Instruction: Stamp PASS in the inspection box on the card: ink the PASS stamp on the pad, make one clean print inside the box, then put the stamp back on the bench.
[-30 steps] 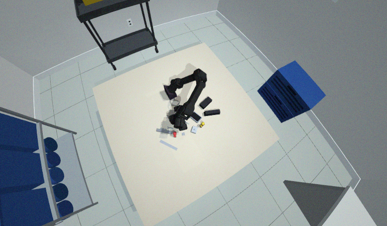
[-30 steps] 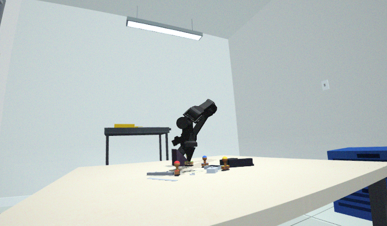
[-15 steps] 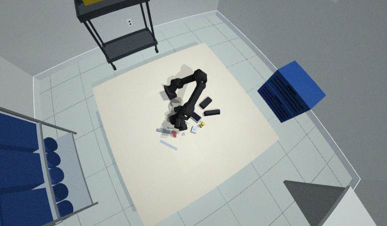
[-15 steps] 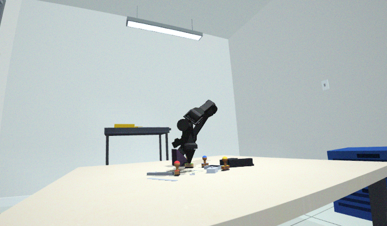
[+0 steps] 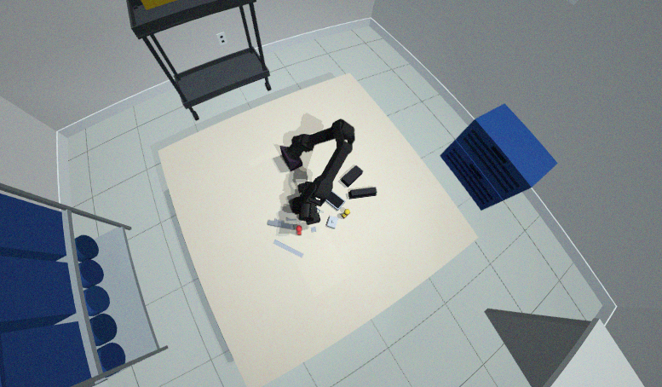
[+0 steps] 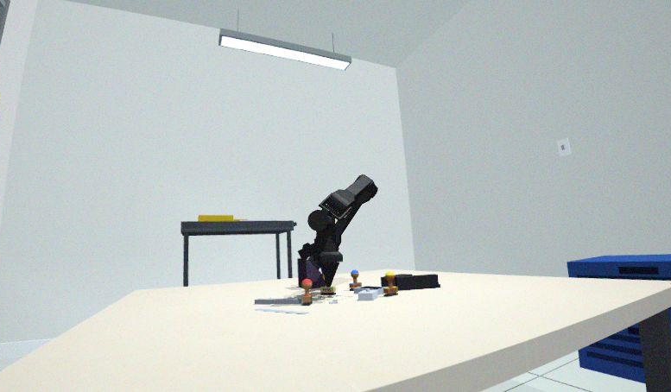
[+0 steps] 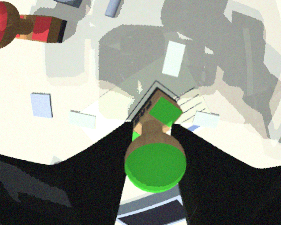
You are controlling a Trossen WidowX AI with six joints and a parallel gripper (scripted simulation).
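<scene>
Now: the white card 1 cm ahead of my gripper tip, 1 cm to the left of it and 3 cm below it. The rest, counted from my gripper tip: ink pad: 1 cm ahead, 13 cm to the left, 3 cm below; red-knobbed stamp: 7 cm ahead, 9 cm to the right, 1 cm below; small grey block: 11 cm ahead, 7 cm to the left, 1 cm below.
</scene>
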